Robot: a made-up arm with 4 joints.
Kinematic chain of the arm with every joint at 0, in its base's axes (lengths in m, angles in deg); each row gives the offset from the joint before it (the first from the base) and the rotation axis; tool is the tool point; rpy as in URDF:
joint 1: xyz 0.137 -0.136 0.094 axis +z
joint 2: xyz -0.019 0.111 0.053 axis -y
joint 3: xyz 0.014 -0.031 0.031 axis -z
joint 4: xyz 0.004 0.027 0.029 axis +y
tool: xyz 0 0.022 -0.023 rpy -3.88 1.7 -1.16
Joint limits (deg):
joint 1: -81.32..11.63
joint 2: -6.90..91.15
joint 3: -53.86..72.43
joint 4: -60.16..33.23
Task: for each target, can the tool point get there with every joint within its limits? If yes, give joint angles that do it. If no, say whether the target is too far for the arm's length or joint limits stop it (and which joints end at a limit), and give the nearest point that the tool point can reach.
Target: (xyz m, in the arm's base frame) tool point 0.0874 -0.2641 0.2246
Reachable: no: joint limits stop it (at a limit: joint 1, joint 3, joint 4) | nearest point 0.2163 -0.1783 0.1879 | short by 0.159 m
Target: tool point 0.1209 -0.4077 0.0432
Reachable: no: too far | nearest point 0.2166 -0.1786 0.1865 | short by 0.287 m
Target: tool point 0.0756 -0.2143 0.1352
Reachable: no: joint limits stop it (at a limit: joint 1, joint 2, joint 3, joint 4) | nearest point 0.2163 -0.1788 0.1870 | short by 0.154 m
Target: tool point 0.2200 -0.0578 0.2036
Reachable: yes | joints -33.42 13.70 31.40 -47.05
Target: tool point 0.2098 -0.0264 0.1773
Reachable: yes | joints -51.84 26.91 -29.45 -1.54
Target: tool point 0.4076 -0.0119 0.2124
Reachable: no: too far | nearest point 0.2614 -0.0612 0.1846 | short by 0.157 m
